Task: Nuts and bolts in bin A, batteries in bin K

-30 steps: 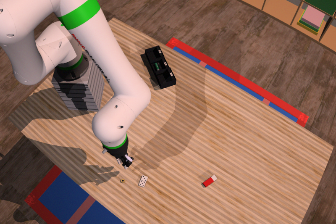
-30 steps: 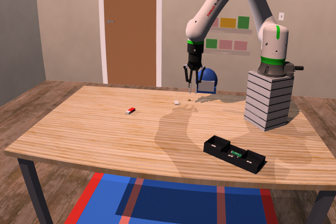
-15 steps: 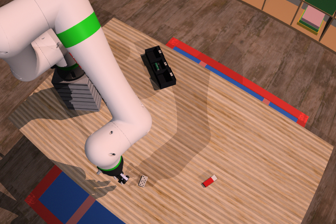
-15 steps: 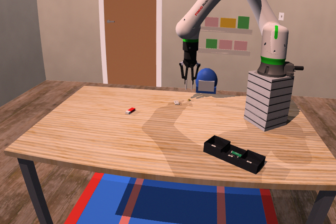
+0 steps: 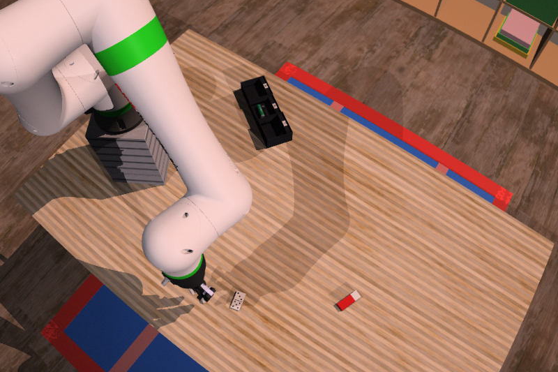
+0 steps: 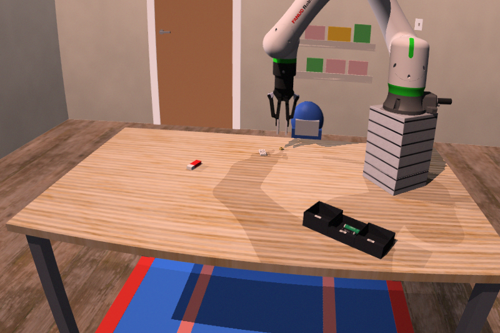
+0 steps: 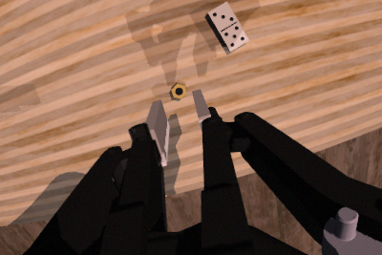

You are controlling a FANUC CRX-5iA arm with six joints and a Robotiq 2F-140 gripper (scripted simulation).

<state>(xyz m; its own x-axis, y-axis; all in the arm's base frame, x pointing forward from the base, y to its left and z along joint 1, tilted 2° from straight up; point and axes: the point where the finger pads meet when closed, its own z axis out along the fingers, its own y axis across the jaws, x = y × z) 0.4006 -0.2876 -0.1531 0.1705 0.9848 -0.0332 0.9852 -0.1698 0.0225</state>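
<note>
Right now my hand is 10 cm above the brass nut. Round my hand: green battery: 16 cm behind, 61 cm to the left, 9 cm below; white domino: 8 cm ahead, 4 cm to the left, 10 cm below; red-and-white block: 35 cm ahead, 19 cm to the left, 10 cm below.
</note>
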